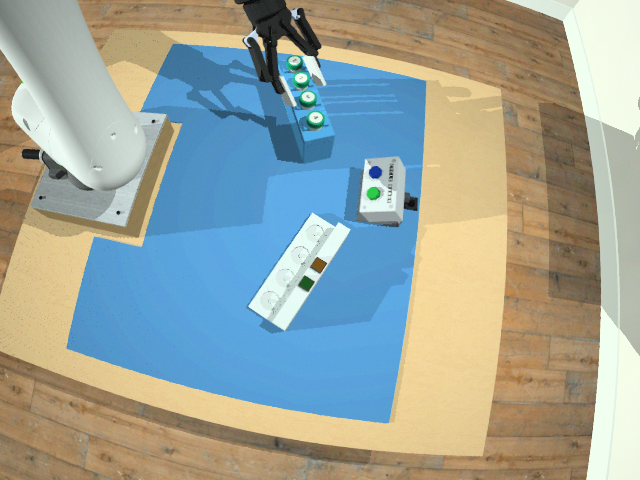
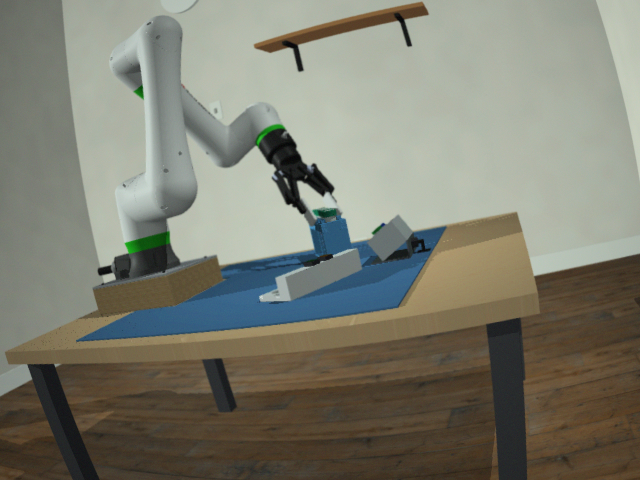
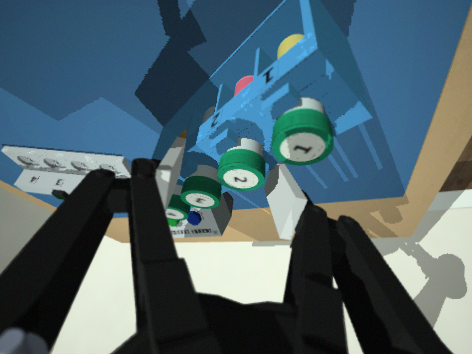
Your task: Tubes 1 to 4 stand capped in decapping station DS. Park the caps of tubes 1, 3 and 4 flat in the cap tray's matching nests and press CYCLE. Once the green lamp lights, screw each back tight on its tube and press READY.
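Places are measured from the arm's base along level axes (x ahead, y up, z right), in centimetres.
Pixels of known places: gripper, fingertip midpoint: [image 1: 306,94] [image 3: 227,165]; arm's base, origin of the base link: [image 2: 154,270].
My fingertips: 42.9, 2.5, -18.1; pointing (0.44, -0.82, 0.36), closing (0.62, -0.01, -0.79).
Ahead of a thing's pixels: the offset from my fingertips to its top centre, as dx, dy, dz. "spot": to the spot under its first point.
Decapping station DS {-0.4, +0.9, +0.2} [image 1: 317,148] [image 2: 331,236] [image 3: 243,108] is a blue block with four tubes in a row, each under a green cap with a white numbered top. Cap 1 {-3.5, +2.7, -6.9} [image 1: 294,62] [image 3: 302,137], cap 2 {-1.4, +2.7, -2.2} [image 1: 301,79] [image 3: 242,169], cap 3 {+0.7, +2.7, +2.6} [image 1: 308,98] [image 3: 201,192] and cap 4 {+2.8, +2.7, +7.4} [image 1: 315,119] [image 3: 176,208] sit on their tubes. My gripper [image 1: 303,88] [image 2: 325,214] [image 3: 227,165] is open, its white fingertips on either side of the row around caps 2 and 3, holding nothing. The white cap tray {+3.5, -4.1, +34.1} [image 1: 291,310] [image 2: 315,279] [image 3: 46,181] shows four empty nests.
The grey control box {+17.7, -1.0, +16.7} [image 1: 382,212] [image 2: 390,238] [image 3: 212,223] carries a blue button {+15.6, -2.0, +14.4} [image 1: 375,172] [image 3: 194,217] and a green button {+15.5, -2.0, +18.9} [image 1: 373,193]. The tray bears a brown square {spot: +6.7, -4.1, +33.7} [image 1: 317,265] and a dark green square {spot: +5.1, -4.1, +37.1} [image 1: 306,283], both dim. The robot base stands at the left.
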